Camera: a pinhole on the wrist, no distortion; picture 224 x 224 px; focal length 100.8 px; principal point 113.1 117.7 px. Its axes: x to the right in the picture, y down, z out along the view. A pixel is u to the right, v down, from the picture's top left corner.
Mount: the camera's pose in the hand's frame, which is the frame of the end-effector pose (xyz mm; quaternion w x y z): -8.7 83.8 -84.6 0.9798 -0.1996 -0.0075 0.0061
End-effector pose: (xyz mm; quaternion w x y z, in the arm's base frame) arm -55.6 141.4 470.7 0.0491 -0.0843 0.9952 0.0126
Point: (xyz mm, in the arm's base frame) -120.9 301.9 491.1
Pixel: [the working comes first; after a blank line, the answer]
In the camera's frame: 46.0 53.7 91.1

164 177
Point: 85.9 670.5 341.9
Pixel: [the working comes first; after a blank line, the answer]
In the camera's frame: -196.2 285.1 388.9

62 192
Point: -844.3 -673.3 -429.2
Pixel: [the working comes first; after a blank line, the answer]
In the camera's frame: 1007.0 -1059.5 489.5

outside the picture
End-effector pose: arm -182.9 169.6 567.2 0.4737 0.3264 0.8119 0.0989
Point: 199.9 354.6 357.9
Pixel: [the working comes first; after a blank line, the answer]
In the camera's frame: 150.0 -75.3 495.8

144 102
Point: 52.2 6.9 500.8
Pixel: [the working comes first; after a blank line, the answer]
In the camera's frame: -123.3 -258.3 261.5

66 18
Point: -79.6 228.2 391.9
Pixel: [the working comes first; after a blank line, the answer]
In the camera's frame: 135.8 -171.1 202.8

181 33
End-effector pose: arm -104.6 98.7 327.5 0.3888 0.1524 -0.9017 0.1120
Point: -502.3 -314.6 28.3
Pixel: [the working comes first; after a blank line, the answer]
In the camera's frame: 129.2 -543.4 510.1

139 10
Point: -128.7 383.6 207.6
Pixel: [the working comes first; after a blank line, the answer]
In the camera's frame: -113.2 149.4 162.8

43 210
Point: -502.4 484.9 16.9
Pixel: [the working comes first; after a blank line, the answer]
In the camera's frame: -21.1 239.3 574.8

109 160
